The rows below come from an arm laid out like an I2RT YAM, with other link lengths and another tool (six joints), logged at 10 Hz.
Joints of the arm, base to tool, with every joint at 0 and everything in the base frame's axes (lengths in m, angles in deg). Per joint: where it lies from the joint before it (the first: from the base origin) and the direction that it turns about. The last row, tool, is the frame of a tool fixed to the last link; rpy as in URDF.
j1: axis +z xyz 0 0 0.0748
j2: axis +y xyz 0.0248 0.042 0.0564
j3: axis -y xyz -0.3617 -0.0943 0
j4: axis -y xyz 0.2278 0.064 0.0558
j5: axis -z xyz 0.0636 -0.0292 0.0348
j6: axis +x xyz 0.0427 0 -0.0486
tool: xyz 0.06 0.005 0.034 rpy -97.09 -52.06 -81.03
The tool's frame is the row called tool.
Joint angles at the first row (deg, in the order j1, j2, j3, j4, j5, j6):
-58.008 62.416 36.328 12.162 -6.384 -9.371
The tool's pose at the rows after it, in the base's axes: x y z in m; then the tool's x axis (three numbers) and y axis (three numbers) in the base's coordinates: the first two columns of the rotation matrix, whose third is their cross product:
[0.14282 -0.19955 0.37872 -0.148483 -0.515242 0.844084 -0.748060 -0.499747 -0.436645]
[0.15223 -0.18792 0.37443 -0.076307 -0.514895 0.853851 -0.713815 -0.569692 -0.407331]
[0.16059 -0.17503 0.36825 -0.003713 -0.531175 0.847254 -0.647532 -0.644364 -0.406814]
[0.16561 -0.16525 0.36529 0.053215 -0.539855 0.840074 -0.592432 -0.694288 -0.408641]
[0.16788 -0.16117 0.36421 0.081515 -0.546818 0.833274 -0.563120 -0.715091 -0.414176]
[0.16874 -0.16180 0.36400 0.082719 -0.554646 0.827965 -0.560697 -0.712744 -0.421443]
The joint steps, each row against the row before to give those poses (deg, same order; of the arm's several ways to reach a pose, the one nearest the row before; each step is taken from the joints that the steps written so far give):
2.519 -0.989 -1.006 0.644 0.757 -2.906
2.016 -0.342 -0.537 -0.584 -2.535 -2.549
0.974 -0.084 -0.723 -0.733 -5.549 -1.615
0.466 -0.081 0.008 -1.438 -4.436 -1.382
0.001 0.130 0.245 -1.027 -2.490 -0.602
0.004 0.256 0.176 -0.226 -0.277 0.319

